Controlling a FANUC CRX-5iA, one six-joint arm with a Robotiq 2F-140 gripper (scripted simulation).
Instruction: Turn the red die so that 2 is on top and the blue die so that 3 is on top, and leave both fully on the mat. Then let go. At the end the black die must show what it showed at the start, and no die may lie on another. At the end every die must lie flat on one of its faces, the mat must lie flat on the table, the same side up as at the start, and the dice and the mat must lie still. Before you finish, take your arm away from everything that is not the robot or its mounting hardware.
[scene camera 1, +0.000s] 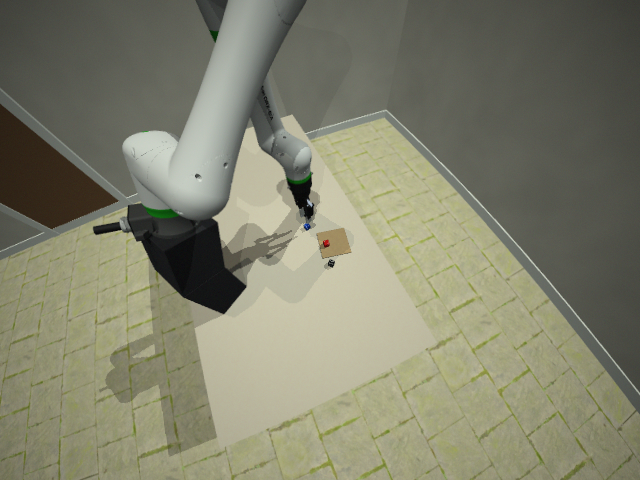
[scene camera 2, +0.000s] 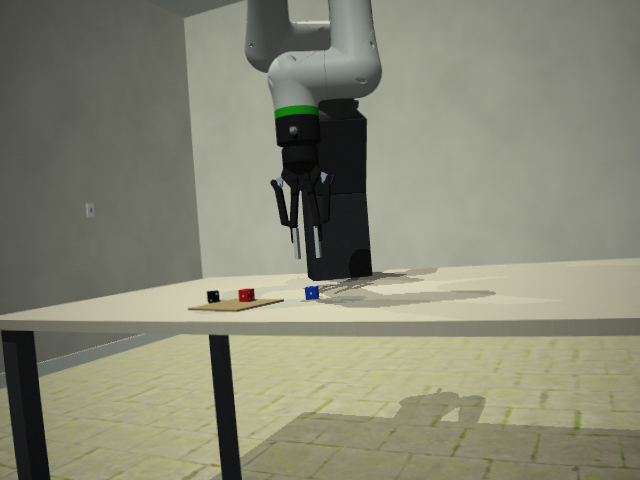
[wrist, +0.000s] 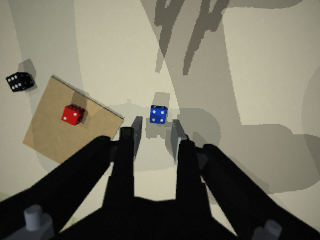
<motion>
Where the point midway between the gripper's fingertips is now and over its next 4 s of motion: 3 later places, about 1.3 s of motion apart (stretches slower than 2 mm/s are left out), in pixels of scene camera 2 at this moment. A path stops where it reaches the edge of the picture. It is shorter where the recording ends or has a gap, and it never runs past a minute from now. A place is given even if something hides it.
My gripper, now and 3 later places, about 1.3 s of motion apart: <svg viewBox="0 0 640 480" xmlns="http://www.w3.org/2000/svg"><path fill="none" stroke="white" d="M308 258L310 274L311 290L309 258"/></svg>
</motion>
